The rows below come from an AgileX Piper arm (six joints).
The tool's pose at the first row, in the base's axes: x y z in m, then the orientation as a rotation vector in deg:
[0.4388, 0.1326, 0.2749, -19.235, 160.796, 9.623]
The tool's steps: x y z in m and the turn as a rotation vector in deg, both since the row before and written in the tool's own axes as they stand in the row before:
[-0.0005, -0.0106, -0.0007, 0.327, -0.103, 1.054]
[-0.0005, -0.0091, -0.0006, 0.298, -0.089, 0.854]
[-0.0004, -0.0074, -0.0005, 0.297, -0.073, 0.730]
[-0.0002, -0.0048, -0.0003, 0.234, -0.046, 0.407]
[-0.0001, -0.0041, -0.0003, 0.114, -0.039, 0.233]
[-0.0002, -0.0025, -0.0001, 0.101, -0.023, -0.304]
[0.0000, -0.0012, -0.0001, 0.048, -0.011, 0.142]
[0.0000, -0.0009, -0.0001, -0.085, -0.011, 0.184]
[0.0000, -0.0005, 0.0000, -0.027, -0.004, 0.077]
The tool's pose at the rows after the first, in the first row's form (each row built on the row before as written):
[0.4417, 0.1224, 0.2749, -17.668, 160.910, 9.411]
[0.4441, 0.1136, 0.2749, -16.389, 160.987, 9.193]
[0.4459, 0.1064, 0.2749, -15.287, 161.048, 8.946]
[0.4470, 0.1017, 0.2749, -14.656, 161.074, 8.712]
[0.4478, 0.0977, 0.2749, -14.297, 161.075, 8.607]
[0.4484, 0.0953, 0.2749, -14.696, 161.002, 8.398]
[0.4486, 0.0941, 0.2749, -14.484, 161.015, 8.364]
[0.4487, 0.0932, 0.2749, -14.244, 161.034, 8.527]
[0.4488, 0.0927, 0.2749, -14.142, 161.043, 8.583]

